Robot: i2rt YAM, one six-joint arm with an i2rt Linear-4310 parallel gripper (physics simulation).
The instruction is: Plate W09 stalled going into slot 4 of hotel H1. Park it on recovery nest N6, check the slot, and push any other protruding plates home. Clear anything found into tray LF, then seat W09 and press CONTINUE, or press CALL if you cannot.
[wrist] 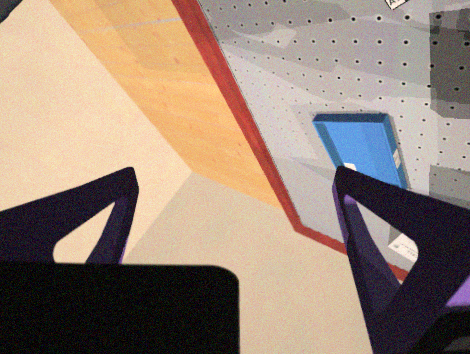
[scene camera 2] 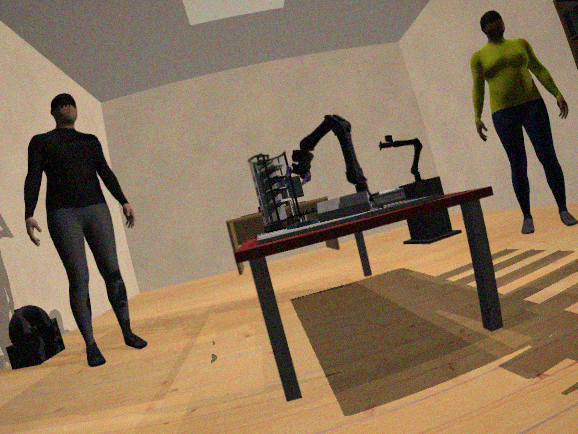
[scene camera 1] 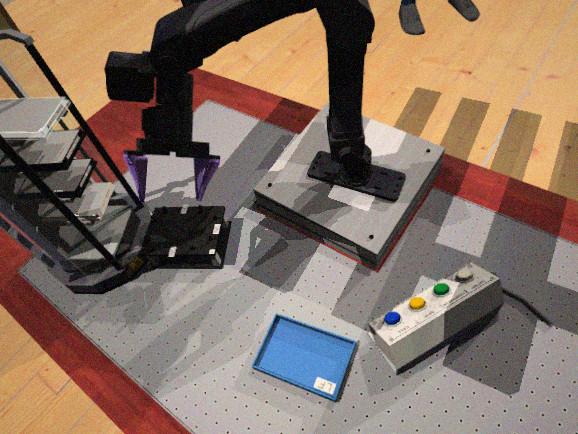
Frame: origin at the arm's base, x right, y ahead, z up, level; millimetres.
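Seen in the pictures: gripper, fingertip midpoint: (wrist: 235,177) (scene camera 2: 293,182) (scene camera 1: 171,201); arm's base, link origin: (scene camera 1: 355,176).
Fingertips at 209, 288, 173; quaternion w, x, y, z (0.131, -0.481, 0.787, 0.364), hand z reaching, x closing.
Offsets run from my fingertips to a thing's top centre, as dx, dy, dz. "spot": to the spot under its first point. Level surfaces: height alone.
The hotel rack (scene camera 1: 86,124) stands at the left in scene camera 1, cut off by the frame edge. A clear-white plate @(+221, +20, +154) (scene camera 1: 27,117), two dark plates @(+233, +25, +81) (scene camera 1: 47,146) @(+250, +31, +10) (scene camera 1: 62,176) and a pale plate @(+250, +31, -61) (scene camera 1: 97,201) show in it at different levels; which is W09 cannot be told. My gripper (scene camera 1: 171,200) (wrist: 235,177) is open and empty, beside the rack and above or behind a black nest block @(+78, -36, -157) (scene camera 1: 185,232) with small white marks. The blue tray LF @(-255, +89, -215) (scene camera 1: 305,352) (wrist: 362,145) shows no object inside. The button box @(-442, -57, -149) (scene camera 1: 435,332) has blue, yellow, green and white buttons; slot 4 cannot be identified.
The arm stands on a raised grey base (scene camera 1: 300,177). A cable @(spot: -581, -150, -226) (scene camera 1: 525,302) runs from the button box. The perforated grey table plate @(dz -232) (scene camera 1: 200,375) has a red border (scene camera 1: 85,345). In scene camera 2, two people and another small arm (scene camera 2: 417,155) on a black stand show around the table.
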